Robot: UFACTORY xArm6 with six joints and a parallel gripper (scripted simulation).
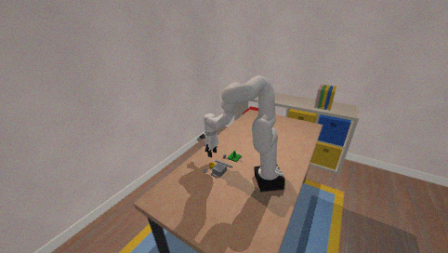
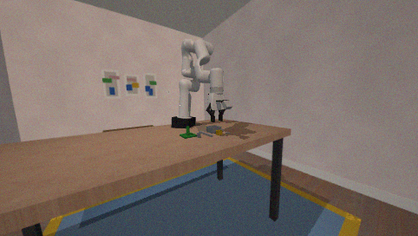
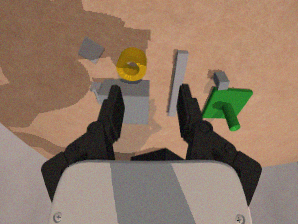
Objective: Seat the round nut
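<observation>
Now: the small grey disc 100 mm below my hand and 90 mm to the left of it. The rest, counted from my hand: small grey cube (110 mm to the right, 90 mm below, 30 mm behind); then grey block (90 mm behind, 80 mm below, 40 mm to the left); then grey bar (100 mm below, 60 mm behind, 40 mm to the right).
</observation>
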